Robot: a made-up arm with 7 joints. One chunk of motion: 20 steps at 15 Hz.
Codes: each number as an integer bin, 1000 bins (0 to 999) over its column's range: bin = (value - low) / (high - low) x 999, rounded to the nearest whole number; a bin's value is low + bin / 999 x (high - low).
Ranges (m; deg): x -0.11..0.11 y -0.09..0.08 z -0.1..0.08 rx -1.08..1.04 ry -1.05..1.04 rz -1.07..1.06
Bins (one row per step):
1: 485 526 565 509 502 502
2: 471 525 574 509 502 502
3: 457 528 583 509 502 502
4: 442 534 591 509 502 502
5: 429 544 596 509 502 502
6: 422 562 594 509 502 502
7: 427 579 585 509 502 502
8: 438 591 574 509 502 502
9: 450 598 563 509 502 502
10: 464 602 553 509 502 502
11: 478 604 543 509 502 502
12: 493 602 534 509 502 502
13: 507 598 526 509 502 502
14: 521 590 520 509 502 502
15: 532 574 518 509 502 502
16: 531 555 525 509 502 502
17: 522 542 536 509 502 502
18: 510 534 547 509 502 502
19: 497 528 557 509 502 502
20: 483 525 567 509 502 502
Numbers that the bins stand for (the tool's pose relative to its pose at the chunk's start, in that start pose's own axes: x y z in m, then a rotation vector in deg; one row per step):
1: -0.0032 -0.0005 0.0018 0.00 0.00 0.00
2: -0.0063 -0.0007 0.0034 0.00 0.00 0.00
3: -0.0094 -0.0002 0.0050 0.00 0.00 0.00
4: -0.0127 0.0009 0.0065 0.00 0.00 0.00
5: -0.0155 0.0026 0.0074 0.00 0.00 0.00
6: -0.0171 0.0056 0.0070 0.00 0.00 0.00
7: -0.0160 0.0085 0.0054 0.00 0.00 0.00
8: -0.0135 0.0106 0.0034 0.00 0.00 0.00
9: -0.0109 0.0118 0.0014 0.00 0.00 0.00
10: -0.0078 0.0124 -0.0004 0.00 0.00 0.00
11: -0.0047 0.0128 -0.0022 0.00 0.00 0.00
12: -0.0014 0.0124 -0.0038 0.00 0.00 0.00
13: 0.0017 0.0118 -0.0052 0.00 0.00 0.00
14: 0.0047 0.0104 -0.0063 0.00 0.00 0.00
15: 0.0072 0.0077 -0.0067 0.00 0.00 0.00
16: 0.0069 0.0044 -0.0054 0.00 0.00 0.00
17: 0.0050 0.0022 -0.0034 0.00 0.00 0.00
18: 0.0023 0.0009 -0.0014 0.00 0.00 0.00
19: -0.0006 -0.0002 0.0004 0.00 0.00 0.00
20: -0.0036 -0.0007 0.0022 0.00 0.00 0.00

